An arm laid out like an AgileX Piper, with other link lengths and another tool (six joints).
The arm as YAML. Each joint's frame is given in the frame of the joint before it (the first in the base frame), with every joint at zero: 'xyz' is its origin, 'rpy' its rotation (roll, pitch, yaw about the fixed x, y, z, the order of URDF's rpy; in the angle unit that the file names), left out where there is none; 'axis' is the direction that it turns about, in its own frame. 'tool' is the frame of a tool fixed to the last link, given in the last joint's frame.
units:
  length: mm
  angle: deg
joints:
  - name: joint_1
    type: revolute
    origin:
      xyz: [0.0, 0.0, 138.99]
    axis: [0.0, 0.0, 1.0]
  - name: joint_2
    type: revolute
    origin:
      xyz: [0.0, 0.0, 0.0]
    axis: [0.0, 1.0, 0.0]
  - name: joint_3
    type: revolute
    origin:
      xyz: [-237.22, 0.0, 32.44]
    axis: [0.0, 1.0, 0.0]
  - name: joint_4
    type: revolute
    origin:
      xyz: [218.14, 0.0, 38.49]
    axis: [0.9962, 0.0, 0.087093]
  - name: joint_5
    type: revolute
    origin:
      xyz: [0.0, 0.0, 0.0]
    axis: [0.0, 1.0, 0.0]
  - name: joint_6
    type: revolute
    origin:
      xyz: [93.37, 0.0, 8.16]
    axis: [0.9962, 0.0, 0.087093]
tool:
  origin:
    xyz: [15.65, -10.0, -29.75]
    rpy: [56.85, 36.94, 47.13]
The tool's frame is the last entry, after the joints.
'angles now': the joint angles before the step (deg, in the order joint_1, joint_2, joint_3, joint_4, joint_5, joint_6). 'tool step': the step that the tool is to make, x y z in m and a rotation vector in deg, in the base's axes. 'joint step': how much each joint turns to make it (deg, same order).
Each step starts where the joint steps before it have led.
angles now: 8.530, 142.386, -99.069, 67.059, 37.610, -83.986
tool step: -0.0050, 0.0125, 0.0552, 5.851, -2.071, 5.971
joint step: 0.053, -7.111, 0.004, 0.290, 8.980, 1.126
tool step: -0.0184, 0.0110, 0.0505, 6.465, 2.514, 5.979
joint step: 0.004, -6.518, -0.002, -0.055, 10.906, 5.251
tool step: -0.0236, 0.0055, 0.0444, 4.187, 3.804, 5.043
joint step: 0.054, -6.038, 0.033, -0.582, 9.454, 6.674
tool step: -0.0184, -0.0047, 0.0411, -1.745, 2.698, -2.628
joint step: 0.117, -6.918, 0.001, -4.730, 1.566, 10.996
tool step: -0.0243, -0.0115, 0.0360, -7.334, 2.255, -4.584
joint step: 0.707, -7.664, 0.033, -10.982, 0.909, 13.496
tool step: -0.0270, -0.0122, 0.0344, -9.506, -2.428, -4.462
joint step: 2.010, -8.117, 0.130, -13.402, 0.687, 10.376
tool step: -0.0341, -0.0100, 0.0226, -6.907, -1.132, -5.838
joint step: 2.741, -8.527, 3.544, -11.289, 0.479, 10.015
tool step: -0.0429, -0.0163, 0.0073, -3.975, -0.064, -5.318
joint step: 1.270, -10.653, 8.980, -7.165, 0.166, 6.789
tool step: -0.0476, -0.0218, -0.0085, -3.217, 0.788, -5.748
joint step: 0.023, -12.118, 12.242, -5.764, -0.008, 5.681
